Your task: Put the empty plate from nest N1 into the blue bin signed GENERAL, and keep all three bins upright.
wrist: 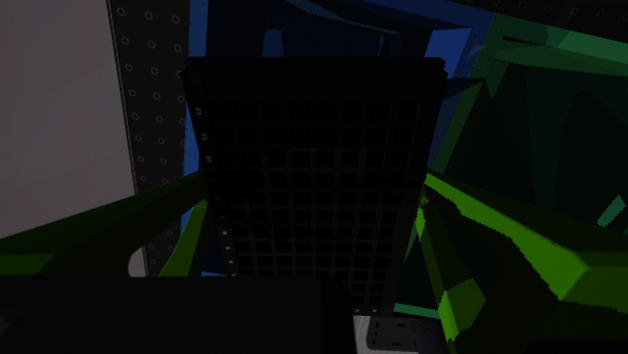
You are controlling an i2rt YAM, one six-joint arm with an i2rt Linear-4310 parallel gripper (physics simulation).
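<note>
A dark plate with a grid of square wells and small row numbers along its left edge fills the middle of the wrist view. My gripper is shut on it, with one green finger against each long side. The plate is above the blue bin, whose walls show behind the plate's far end and along its left side. The plate covers much of the bin, and the sign GENERAL does not show. The blue bin appears upright.
A green bin stands directly right of the blue bin and appears upright. A dark perforated board runs along the left, with a pale surface beyond it. A dark slotted part shows at the bottom. The third bin does not show.
</note>
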